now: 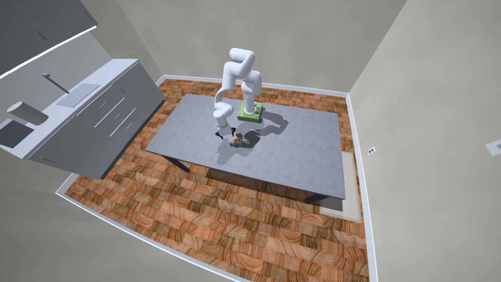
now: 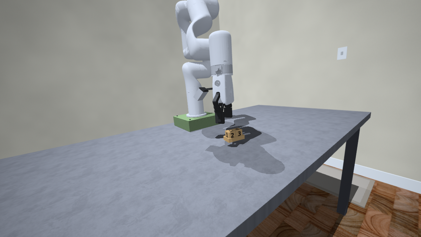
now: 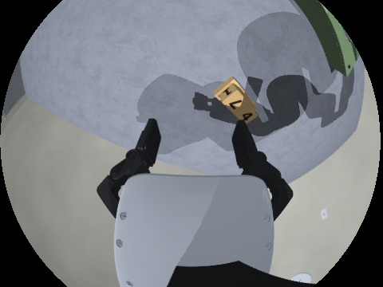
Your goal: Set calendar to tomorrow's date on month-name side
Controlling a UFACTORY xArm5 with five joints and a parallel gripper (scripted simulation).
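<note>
Now: hand 10 cm above the wooden calendar tray, 6 cm to the right of it and 4 cm past it.
</note>
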